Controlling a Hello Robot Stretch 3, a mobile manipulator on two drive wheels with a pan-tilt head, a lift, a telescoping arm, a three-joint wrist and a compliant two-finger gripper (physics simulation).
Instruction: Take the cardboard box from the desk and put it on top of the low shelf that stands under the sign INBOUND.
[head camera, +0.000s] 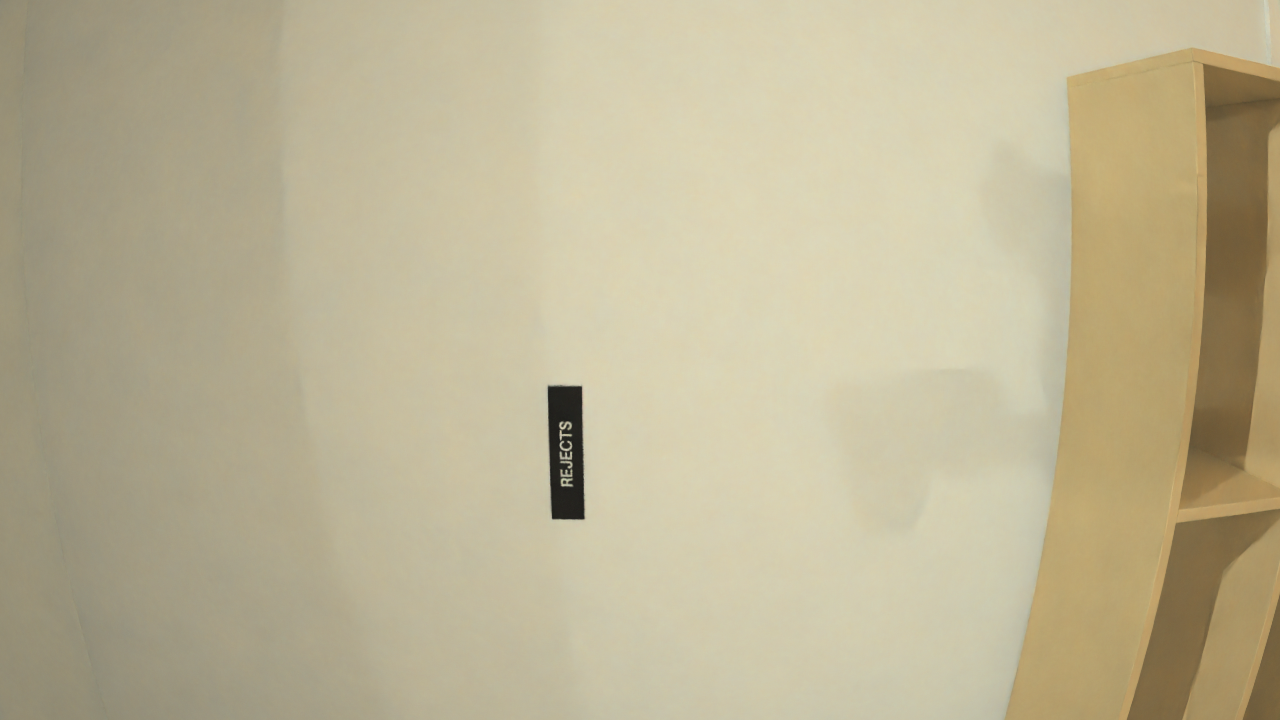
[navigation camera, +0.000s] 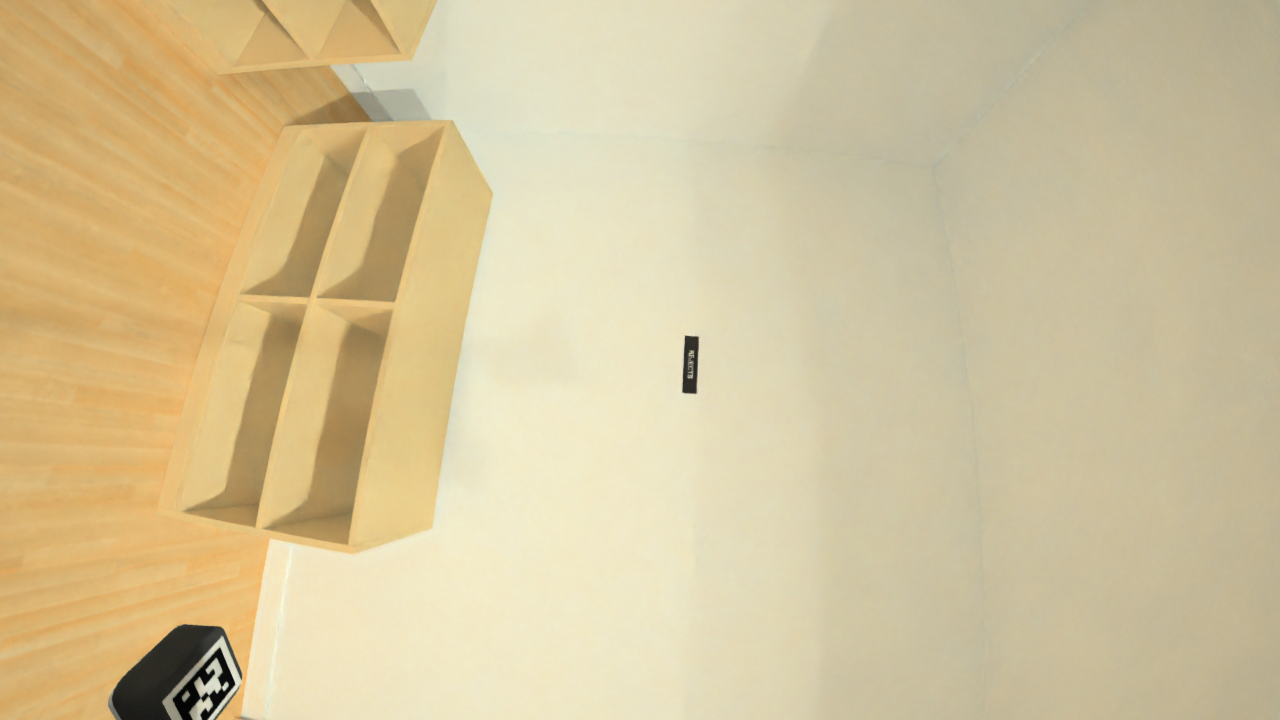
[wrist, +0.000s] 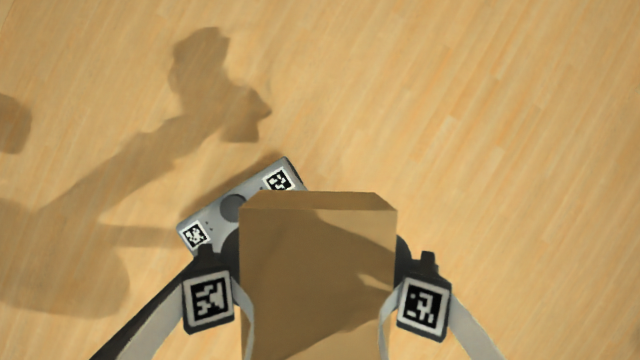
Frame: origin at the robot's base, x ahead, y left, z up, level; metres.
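Seen in the pictures: gripper, fingertip midpoint: (wrist: 316, 255); robot's base, origin of the base link: (wrist: 247, 199).
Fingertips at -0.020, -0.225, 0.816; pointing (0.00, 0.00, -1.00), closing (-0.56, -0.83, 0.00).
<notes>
Pixels of each thing's middle, then the offset from my fingertips to it, as dx, dy, dz. Level surfaces: height alone.
- brown cardboard box, body centre: (wrist: 316, 293) -0.007, +0.005, +0.027
- black sign, body centre: (head camera: 566, 454) (navigation camera: 690, 364) +0.995, -0.766, +0.584
- low wooden shelf, its level: dz -0.206
My gripper (wrist: 316, 255) is shut on the brown cardboard box (wrist: 310, 280), with one finger pad on each side in the wrist view. The box is held above the wooden floor. In the head view, turned on its side, a black sign (head camera: 565, 452) reads REJECTS. A low wooden shelf (head camera: 1127, 268) (navigation camera: 420, 358) stands against the wall under that sign; in the head view part of it shows at the right edge, and in the navigation view its four compartments show. The sign also shows in the navigation view (navigation camera: 690, 364). A sign reading INBOUND does not show.
Part of a second wooden shelf (navigation camera: 315, 64) shows at the top of the navigation view, past a gap and near the wall corner. A black block (navigation camera: 201, 685) with a square marker shows at bottom left. A grey base part (wrist: 215, 220) with markers lies beyond the box.
</notes>
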